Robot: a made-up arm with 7 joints. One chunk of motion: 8 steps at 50 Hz.
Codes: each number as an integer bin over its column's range. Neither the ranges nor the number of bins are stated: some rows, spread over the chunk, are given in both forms.
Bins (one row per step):
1: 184 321 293 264 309 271 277
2: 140 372 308 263 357 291 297
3: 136 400 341 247 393 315 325
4: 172 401 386 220 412 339 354
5: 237 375 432 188 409 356 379
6: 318 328 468 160 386 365 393
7: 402 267 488 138 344 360 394
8: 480 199 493 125 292 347 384
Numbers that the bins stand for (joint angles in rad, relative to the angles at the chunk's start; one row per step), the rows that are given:
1: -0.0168 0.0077 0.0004 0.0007 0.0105 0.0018 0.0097
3: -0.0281 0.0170 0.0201 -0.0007 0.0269 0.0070 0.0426
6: 0.0147 0.0085 0.0723 -0.0075 0.0255 0.0129 0.0892
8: 0.0527 -0.0066 0.0826 -0.0102 0.0071 0.0107 0.0830
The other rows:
2: -0.0271 0.0137 0.0066 0.0006 0.0199 0.0042 0.0234
4: -0.0196 0.0171 0.0386 -0.0028 0.0306 0.0098 0.0625
5: -0.0043 0.0140 0.0575 -0.0053 0.0300 0.0118 0.0796
7: 0.0344 0.0014 0.0805 -0.0092 0.0173 0.0123 0.0899

